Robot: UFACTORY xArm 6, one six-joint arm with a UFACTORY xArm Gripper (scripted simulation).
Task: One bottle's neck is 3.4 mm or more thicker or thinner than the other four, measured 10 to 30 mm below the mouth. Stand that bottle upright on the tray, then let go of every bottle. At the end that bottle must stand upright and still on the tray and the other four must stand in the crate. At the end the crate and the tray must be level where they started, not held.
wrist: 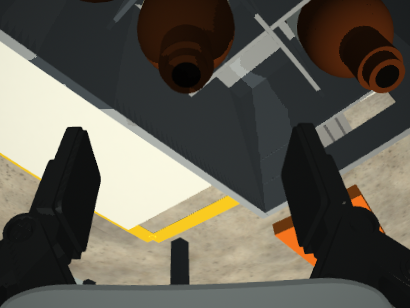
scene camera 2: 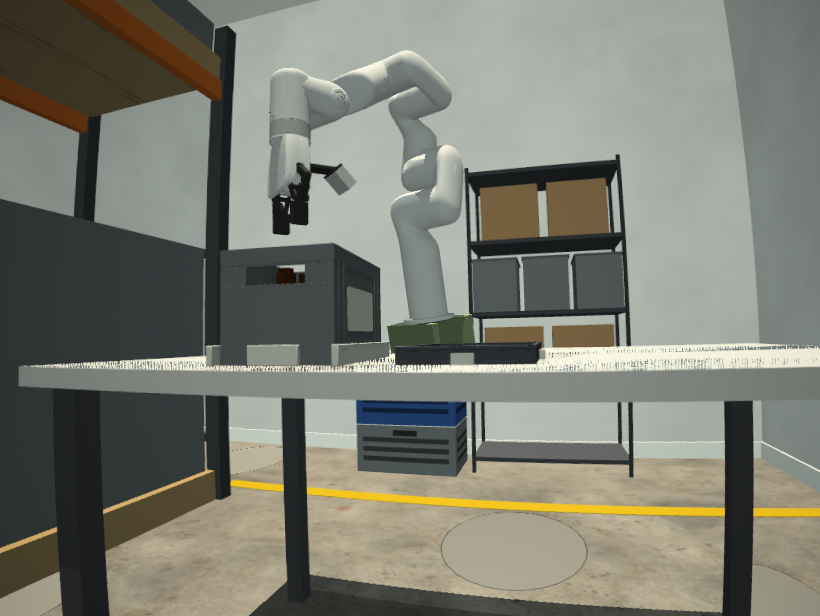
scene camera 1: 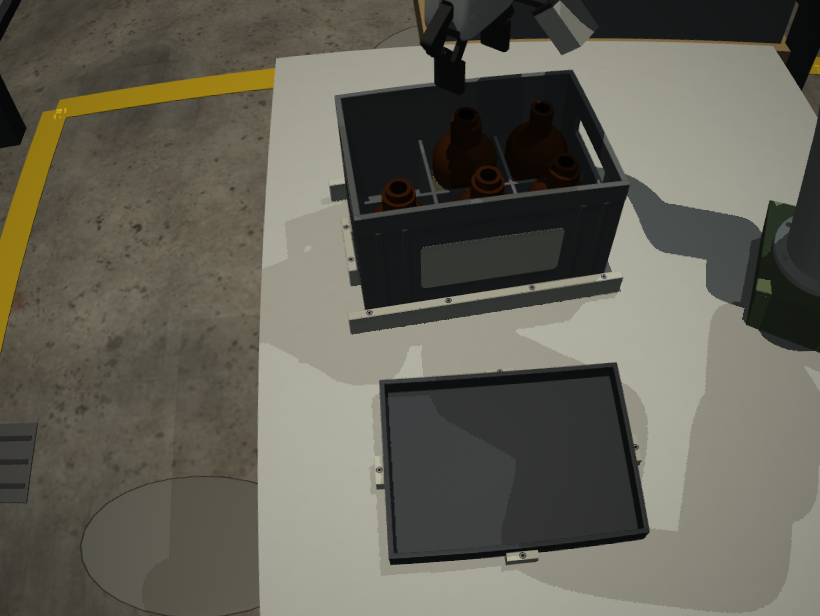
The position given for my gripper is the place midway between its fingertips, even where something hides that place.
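Scene camera 1: my gripper [scene camera 1: 472, 67], dark tray [scene camera 1: 504, 458], dark crate [scene camera 1: 453, 248]. A bottle [scene camera 1: 398, 193]. A bottle [scene camera 1: 457, 155]. A bottle [scene camera 1: 530, 147]. A bottle [scene camera 1: 487, 181]. Scene camera 2: dark tray [scene camera 2: 495, 353], dark crate [scene camera 2: 339, 303], my gripper [scene camera 2: 289, 229]. Wrist view: dark crate [wrist: 234, 133], my gripper [wrist: 190, 150]. Dark tray out of frame in the wrist view.
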